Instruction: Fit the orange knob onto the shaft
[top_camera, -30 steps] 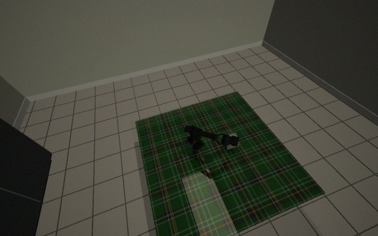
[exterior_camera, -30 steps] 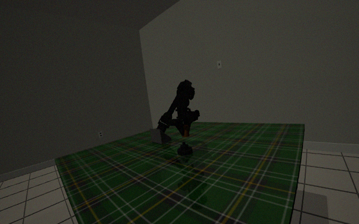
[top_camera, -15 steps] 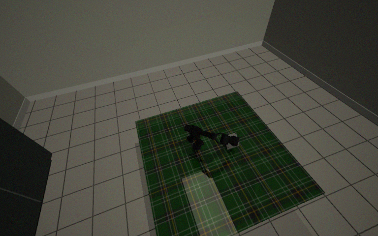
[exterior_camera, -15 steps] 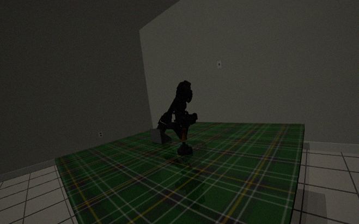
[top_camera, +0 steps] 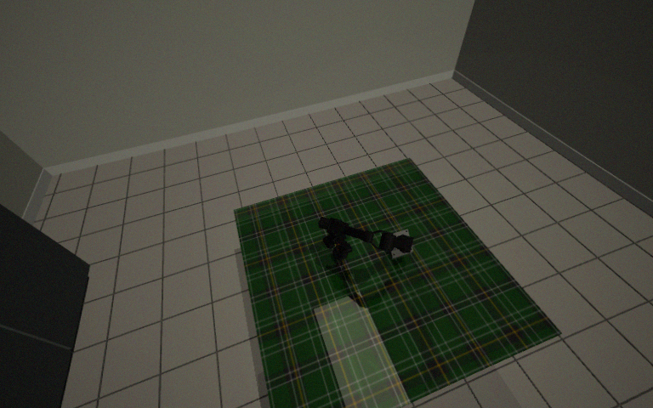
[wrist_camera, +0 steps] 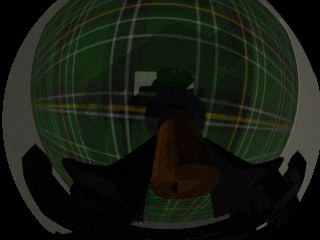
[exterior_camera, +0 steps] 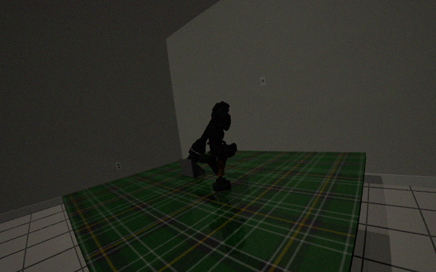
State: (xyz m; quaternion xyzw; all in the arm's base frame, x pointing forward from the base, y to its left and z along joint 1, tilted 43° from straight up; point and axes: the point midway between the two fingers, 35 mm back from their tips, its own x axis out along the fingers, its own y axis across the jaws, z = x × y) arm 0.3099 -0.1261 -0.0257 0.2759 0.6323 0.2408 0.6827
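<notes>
The orange knob is 20 mm above my gripper tip. The rest, counted from my gripper tip: D-shaped shaft: 40 mm below.
</notes>
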